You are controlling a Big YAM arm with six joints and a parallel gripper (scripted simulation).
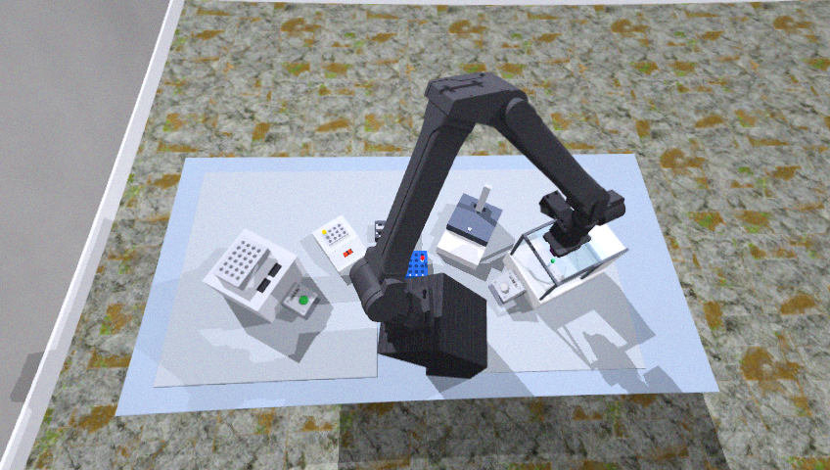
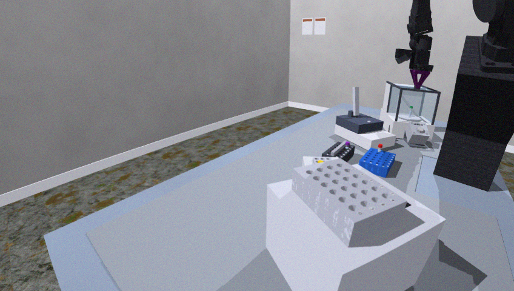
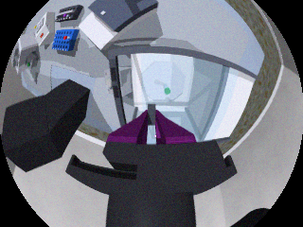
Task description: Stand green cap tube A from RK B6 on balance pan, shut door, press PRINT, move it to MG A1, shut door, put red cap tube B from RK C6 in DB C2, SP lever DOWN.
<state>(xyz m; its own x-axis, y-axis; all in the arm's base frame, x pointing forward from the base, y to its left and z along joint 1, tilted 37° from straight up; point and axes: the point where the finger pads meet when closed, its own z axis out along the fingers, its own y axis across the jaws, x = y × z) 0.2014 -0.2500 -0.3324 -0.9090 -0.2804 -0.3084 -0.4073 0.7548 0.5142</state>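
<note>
The round pan lies 140 mm below my hand, 30 mm to the right of it and 10 mm ahead of it. From my hand the other things lie so: balance door: 30 mm to the right, 10 mm below, 10 mm ahead; white print key: 150 mm below, 110 mm to the left, 50 mm behind; SP lever: 220 mm ahead, 150 mm to the left, 80 mm below.
</note>
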